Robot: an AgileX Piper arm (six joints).
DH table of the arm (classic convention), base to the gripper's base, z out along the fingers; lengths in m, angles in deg. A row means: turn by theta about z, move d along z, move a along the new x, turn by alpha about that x. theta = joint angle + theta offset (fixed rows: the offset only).
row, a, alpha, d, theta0
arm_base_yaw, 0, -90, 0.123, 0
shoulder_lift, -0.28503, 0, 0, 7.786
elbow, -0.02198, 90, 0, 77.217
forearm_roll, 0, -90, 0.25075, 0
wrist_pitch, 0, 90, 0, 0
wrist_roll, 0, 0, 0.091, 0
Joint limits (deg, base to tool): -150..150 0..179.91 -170..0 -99.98..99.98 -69.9..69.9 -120..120
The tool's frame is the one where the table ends.
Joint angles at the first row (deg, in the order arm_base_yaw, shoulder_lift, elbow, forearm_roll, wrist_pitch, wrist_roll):
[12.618 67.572 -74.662 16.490 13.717 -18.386]
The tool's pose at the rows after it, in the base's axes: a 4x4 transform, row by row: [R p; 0 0 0 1], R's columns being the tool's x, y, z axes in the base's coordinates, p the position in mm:
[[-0.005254 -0.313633 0.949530 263.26], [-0.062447 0.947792 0.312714 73.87], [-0.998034 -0.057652 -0.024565 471.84], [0 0 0 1]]
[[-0.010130 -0.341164 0.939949 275.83], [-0.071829 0.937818 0.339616 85.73], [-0.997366 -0.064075 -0.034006 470.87], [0 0 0 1]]
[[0.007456 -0.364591 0.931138 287.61], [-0.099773 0.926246 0.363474 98.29], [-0.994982 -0.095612 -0.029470 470.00], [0 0 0 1]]
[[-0.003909 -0.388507 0.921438 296.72], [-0.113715 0.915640 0.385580 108.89], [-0.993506 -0.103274 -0.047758 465.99], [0 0 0 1]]
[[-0.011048 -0.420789 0.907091 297.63], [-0.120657 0.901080 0.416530 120.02], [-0.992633 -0.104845 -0.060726 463.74], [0 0 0 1]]
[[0.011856 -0.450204 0.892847 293.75], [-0.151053 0.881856 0.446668 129.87], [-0.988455 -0.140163 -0.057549 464.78], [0 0 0 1]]
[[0.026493 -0.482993 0.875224 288.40], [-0.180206 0.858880 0.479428 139.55], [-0.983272 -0.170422 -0.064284 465.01], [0 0 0 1]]
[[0.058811 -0.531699 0.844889 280.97], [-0.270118 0.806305 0.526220 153.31], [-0.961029 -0.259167 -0.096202 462.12], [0 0 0 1]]
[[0.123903 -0.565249 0.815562 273.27], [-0.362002 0.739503 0.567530 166.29], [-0.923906 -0.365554 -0.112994 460.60], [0 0 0 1]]
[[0.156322 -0.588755 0.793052 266.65], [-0.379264 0.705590 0.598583 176.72], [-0.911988 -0.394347 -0.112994 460.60], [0 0 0 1]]
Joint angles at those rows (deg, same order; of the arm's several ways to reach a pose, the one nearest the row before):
[14.402 70.357 -77.002 16.494 13.592 -19.457]
[16.072 73.347 -79.331 16.492 13.469 -19.867]
[17.820 76.223 -81.467 16.489 12.429 -21.715]
[19.122 78.508 -82.973 16.492 12.712 -22.215]
[20.896 79.431 -83.584 16.724 13.178 -22.566]
[22.776 79.518 -83.842 16.880 13.176 -24.750]
[24.679 79.415 -83.943 17.107 13.809 -26.733]
[27.319 79.410 -83.941 17.110 15.731 -32.040]
[29.940 79.410 -83.944 17.109 16.744 -38.565]
[32.153 79.411 -83.945 17.105 16.744 -40.357]

